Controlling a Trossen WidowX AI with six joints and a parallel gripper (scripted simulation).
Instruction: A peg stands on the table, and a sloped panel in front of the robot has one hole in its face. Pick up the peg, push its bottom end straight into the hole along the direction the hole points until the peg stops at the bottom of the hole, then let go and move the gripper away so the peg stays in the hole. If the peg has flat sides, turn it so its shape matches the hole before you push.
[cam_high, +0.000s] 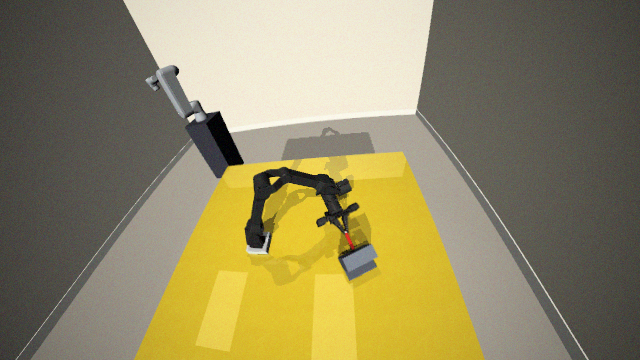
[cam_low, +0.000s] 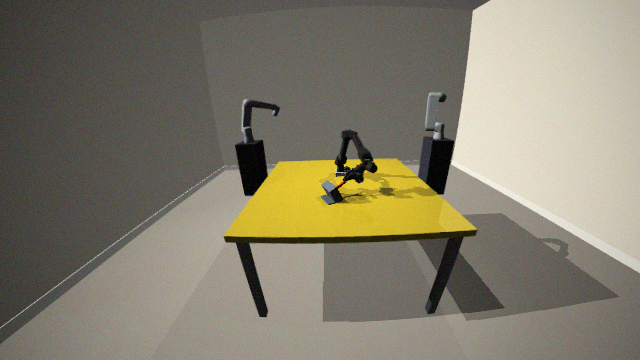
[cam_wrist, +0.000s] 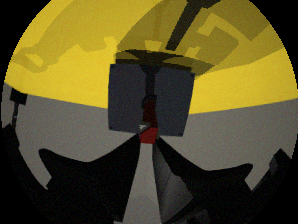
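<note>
The grey sloped panel lies 4 cm ahead of my gripper tip, 7 cm to the right of it and 6 cm below it. From my gripper tip the other things lie so: red peg: 1 cm below.
</note>
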